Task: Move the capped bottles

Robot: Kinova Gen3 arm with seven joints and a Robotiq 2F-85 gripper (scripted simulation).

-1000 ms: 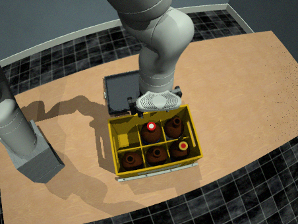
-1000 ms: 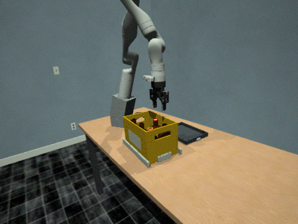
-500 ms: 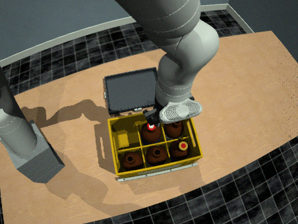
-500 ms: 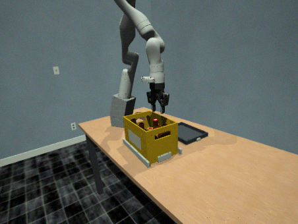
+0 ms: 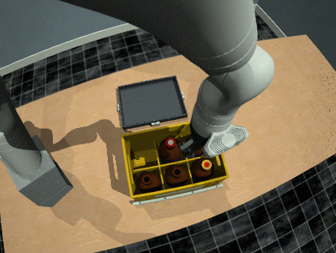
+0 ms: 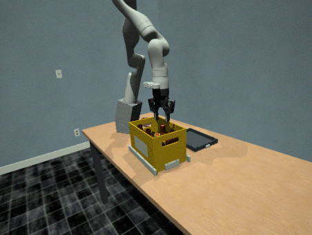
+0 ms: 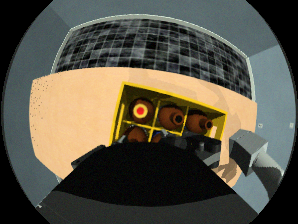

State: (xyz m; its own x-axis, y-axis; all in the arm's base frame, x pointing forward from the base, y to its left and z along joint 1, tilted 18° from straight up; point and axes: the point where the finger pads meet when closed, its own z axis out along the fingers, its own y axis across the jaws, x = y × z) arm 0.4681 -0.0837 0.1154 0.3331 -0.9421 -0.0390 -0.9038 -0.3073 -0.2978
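The yellow crate lies 150 mm below my hand and 70 mm behind it. Round my hand: dark tray: 280 mm to the left, 220 mm below, 80 mm behind.
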